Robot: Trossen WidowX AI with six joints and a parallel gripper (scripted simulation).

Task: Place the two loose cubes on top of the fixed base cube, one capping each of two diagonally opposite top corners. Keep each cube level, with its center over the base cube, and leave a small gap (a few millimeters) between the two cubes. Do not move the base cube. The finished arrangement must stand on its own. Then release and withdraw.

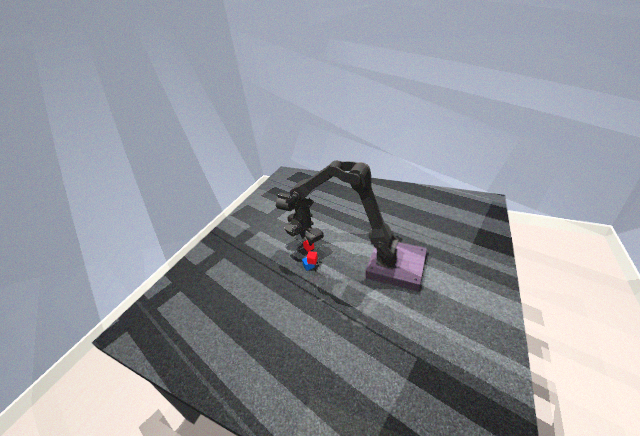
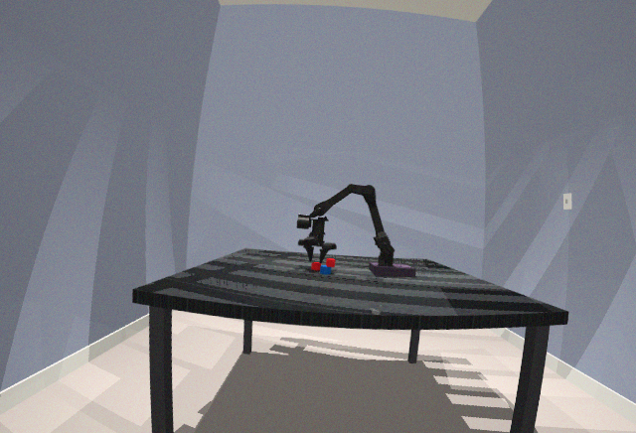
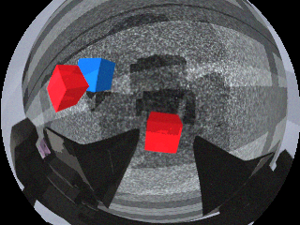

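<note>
Now: the blue cube 9 cm to the left of my gripper tip, 6 cm behind it and 2 cm below it.
</note>
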